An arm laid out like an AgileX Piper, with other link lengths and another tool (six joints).
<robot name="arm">
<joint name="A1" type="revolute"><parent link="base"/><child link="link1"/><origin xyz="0 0 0.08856"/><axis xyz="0 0 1"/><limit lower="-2.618" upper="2.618"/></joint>
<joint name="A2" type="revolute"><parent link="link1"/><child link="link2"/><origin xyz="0 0 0"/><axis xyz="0 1 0"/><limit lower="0" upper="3.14"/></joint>
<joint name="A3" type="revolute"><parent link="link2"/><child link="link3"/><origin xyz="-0.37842 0 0.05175"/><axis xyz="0 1 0"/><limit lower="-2.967" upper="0"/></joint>
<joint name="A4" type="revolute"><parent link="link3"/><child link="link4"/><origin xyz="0.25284 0 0.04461"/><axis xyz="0.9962 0 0.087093"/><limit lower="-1.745" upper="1.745"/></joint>
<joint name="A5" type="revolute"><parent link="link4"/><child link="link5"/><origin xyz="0 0 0"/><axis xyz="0 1 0"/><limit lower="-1.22" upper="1.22"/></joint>
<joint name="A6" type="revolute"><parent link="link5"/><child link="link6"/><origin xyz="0.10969 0 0.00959"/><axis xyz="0.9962 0 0.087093"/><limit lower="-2.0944" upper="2.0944"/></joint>
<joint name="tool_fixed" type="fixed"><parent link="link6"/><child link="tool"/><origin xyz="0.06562 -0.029 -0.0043" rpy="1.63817 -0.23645 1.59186"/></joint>
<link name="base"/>
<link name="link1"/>
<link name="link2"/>
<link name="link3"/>
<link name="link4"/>
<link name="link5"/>
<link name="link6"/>
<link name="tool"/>
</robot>
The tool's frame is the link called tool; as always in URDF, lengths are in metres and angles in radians.
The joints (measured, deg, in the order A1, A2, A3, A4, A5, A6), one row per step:
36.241, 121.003, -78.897, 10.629, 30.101, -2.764
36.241, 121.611, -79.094, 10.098, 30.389, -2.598
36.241, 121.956, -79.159, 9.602, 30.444, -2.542
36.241, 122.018, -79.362, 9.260, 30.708, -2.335
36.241, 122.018, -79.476, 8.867, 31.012, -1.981
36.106, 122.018, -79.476, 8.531, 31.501, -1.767
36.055, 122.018, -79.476, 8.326, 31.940, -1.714
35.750, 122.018, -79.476, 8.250, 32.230, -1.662
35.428, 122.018, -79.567, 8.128, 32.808, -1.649
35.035, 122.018, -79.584, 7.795, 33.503, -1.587
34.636, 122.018, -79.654, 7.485, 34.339, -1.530
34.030, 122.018, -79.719, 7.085, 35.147, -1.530
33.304, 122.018, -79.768, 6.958, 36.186, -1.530
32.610, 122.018, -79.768, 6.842, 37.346, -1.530
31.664, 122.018, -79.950, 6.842, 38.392, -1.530
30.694, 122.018, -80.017, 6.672, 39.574, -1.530
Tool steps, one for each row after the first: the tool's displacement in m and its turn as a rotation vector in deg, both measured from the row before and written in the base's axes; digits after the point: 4 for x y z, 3 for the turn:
0.0005, -0.0005, -0.0047, -0.683, 0.379, 0.211
0.0006, -0.0006, -0.0028, -0.495, 0.057, 0.259
0.0005, -0.0002, 0.0002, -0.215, 0.012, 0.052
0.0000, -0.0006, 0.0003, -0.249, 0.084, -0.050
-0.0003, -0.0022, -0.0004, -0.411, 0.319, -0.070
-0.0006, -0.0013, -0.0004, -0.343, 0.293, 0.076
0.0009, -0.0028, -0.0003, -0.184, 0.226, -0.274
0.0007, -0.0031, -0.0001, -0.315, 0.368, -0.195
0.0006, -0.0043, -0.0005, -0.541, 0.445, -0.172
0.0004, -0.0044, -0.0003, -0.567, 0.535, -0.176
0.0015, -0.0060, -0.0002, -0.627, 0.464, -0.282
0.0010, -0.0069, -0.0005, -0.565, 0.804, -0.548
0.0002, -0.0070, -0.0008, -0.633, 0.962, -0.513
0.0022, -0.0080, 0.0002, -0.392, 0.765, -0.847
0.0014, -0.0090, -0.0003, -0.617, 0.920, -0.757

